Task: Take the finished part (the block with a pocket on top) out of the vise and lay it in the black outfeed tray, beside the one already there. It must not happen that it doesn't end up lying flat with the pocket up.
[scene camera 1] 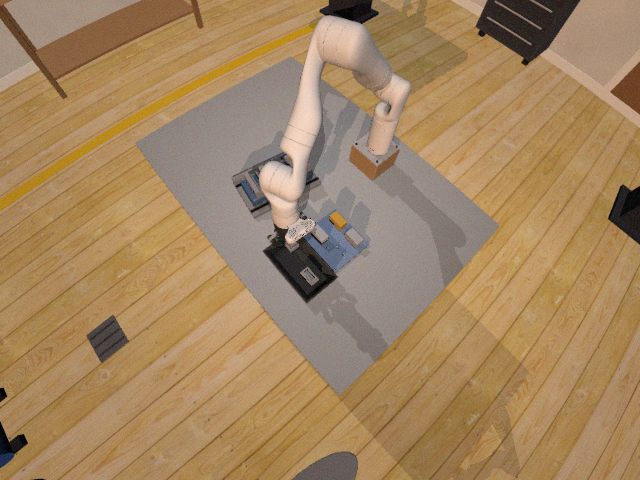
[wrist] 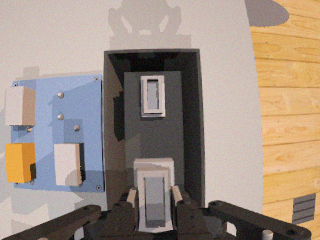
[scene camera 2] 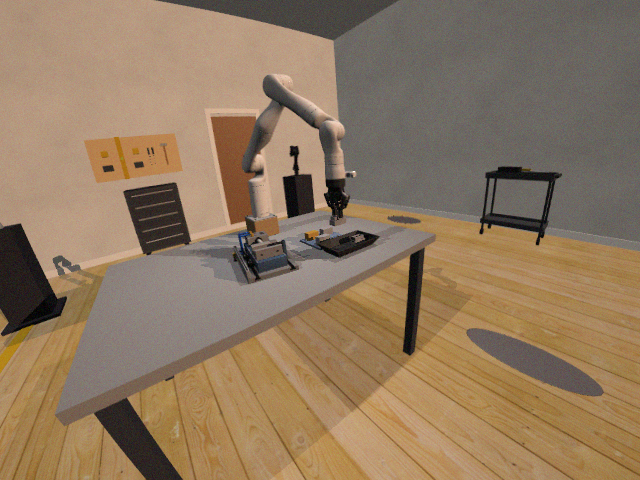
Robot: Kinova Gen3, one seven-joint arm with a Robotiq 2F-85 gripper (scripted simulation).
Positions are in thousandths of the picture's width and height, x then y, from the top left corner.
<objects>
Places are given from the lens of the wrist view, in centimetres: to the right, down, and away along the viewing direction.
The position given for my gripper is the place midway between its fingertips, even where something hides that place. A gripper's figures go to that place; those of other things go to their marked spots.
my gripper (wrist: 483,823): 0, 6, 15
orange block (wrist: 80,694): -21, 7, 26
</objects>
